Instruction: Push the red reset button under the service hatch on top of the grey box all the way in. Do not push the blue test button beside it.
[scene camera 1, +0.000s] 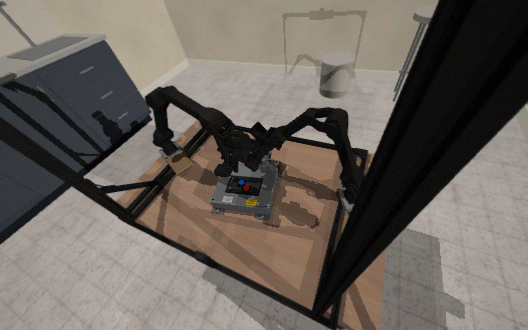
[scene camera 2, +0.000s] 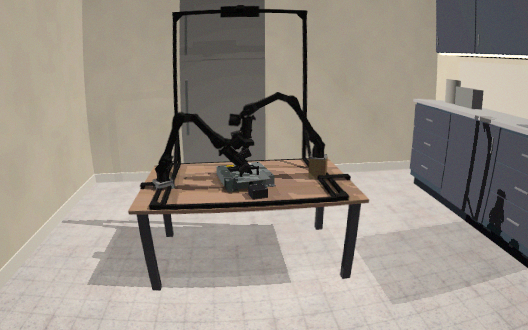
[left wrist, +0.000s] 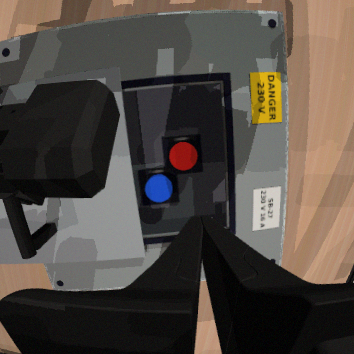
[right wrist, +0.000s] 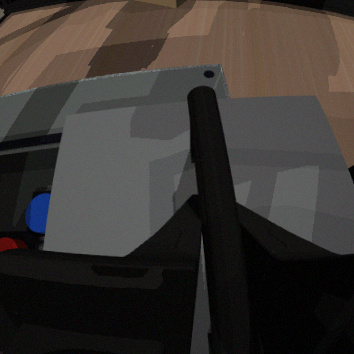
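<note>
The grey box (scene camera 1: 268, 185) (scene camera 2: 227, 182) (left wrist: 257, 155) lies on the table with its hatch (left wrist: 105, 230) (right wrist: 110, 175) slid aside. The red button (scene camera 1: 246, 188) (left wrist: 183, 156) (right wrist: 10, 245) and blue button (scene camera 1: 241, 182) (left wrist: 158, 188) (right wrist: 40, 213) show in the dark opening. My left gripper (left wrist: 199, 223) is shut and empty; in its wrist view the tips overlap the opening's lower part, below both buttons. Its height above the box is unclear. My right gripper (right wrist: 206, 203) is shut on the hatch's black bar handle (right wrist: 205, 125). Both grippers crowd together in the scene views.
A black part of the right arm (left wrist: 100, 135) stands over the hatch, left of the buttons in the left wrist view. A small black box (scene camera 2: 258, 191) is beside the grey box. A brown block (scene camera 1: 180, 162) (scene camera 2: 318, 167) stands at the left arm's base. Black rails edge the table.
</note>
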